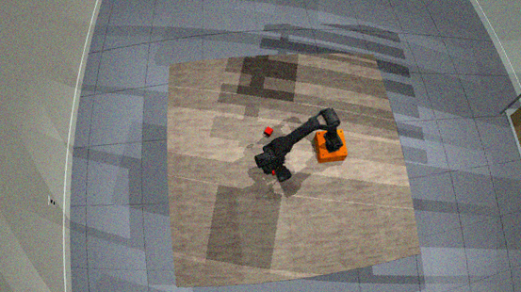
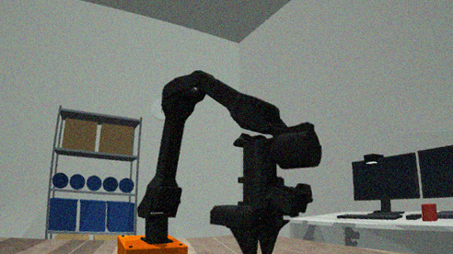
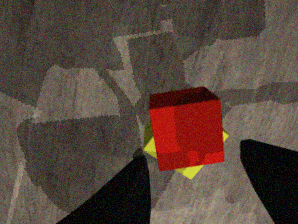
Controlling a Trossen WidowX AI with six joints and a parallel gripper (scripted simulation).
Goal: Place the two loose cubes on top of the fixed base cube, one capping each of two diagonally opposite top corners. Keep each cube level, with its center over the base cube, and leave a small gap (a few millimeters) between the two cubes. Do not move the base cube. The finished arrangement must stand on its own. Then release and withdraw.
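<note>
The yellow cube lies 6 cm below my gripper tip and 1 cm behind it.
</note>
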